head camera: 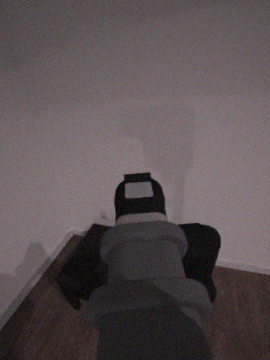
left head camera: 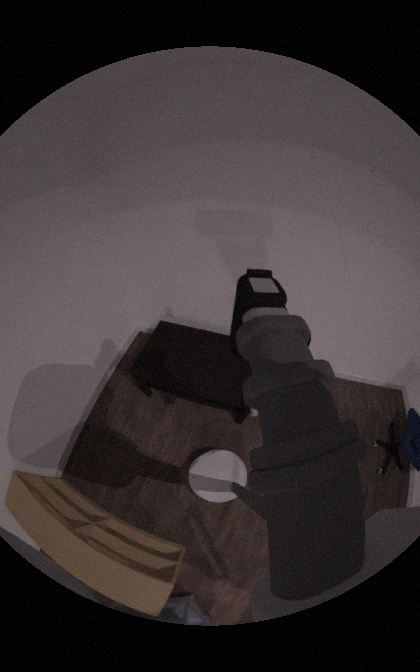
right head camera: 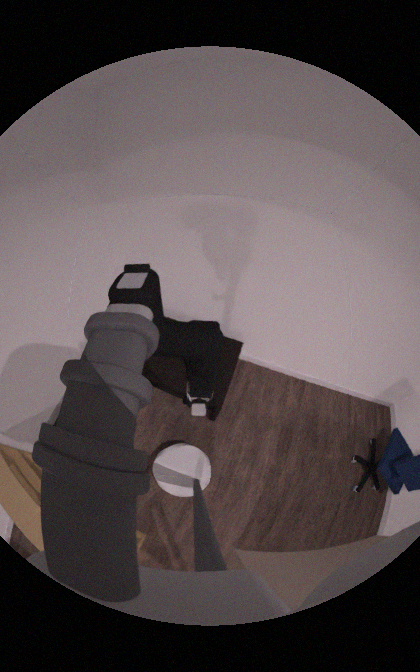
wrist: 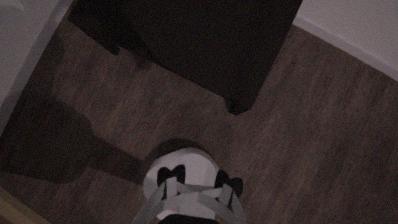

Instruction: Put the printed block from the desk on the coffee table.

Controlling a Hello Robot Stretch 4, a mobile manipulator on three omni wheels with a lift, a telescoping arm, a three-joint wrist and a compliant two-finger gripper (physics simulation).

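Where they show: gripper, fingertip midpoint: (wrist: 200, 178); robot's base at its link origin: (wrist: 186, 181).
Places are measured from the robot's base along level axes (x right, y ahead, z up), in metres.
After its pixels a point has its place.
The coffee table (head camera: 82, 262) @(x -0.434, y 0.854, z 0.422 m) (left head camera: 192, 367) (right head camera: 231, 360) (wrist: 200, 45) @(x 0.017, y 0.653, z 0.423 m) is low and dark, standing in the corner by the walls. My gripper (right head camera: 199, 398) (wrist: 200, 178) @(x 0.087, y 0.266, z 0.987 m) is shut on a small pale block (right head camera: 198, 410), with its fingertips apart on either side of it. In the right head view it hangs in front of the table's near edge; in the wrist view the table lies beyond the fingers. The block is hard to tell from the white disc behind it in the wrist view. The arm hides the fingers in the head view.
A white round disc (left head camera: 217, 475) (right head camera: 181, 470) shows low beside the arm. A tan compartmented unit (left head camera: 95, 560) stands at the lower left. A blue chair (left head camera: 414, 440) (right head camera: 397, 465) with black legs is at the right. White walls meet behind the table. A beige surface (right head camera: 280, 565) shows at the lower right.
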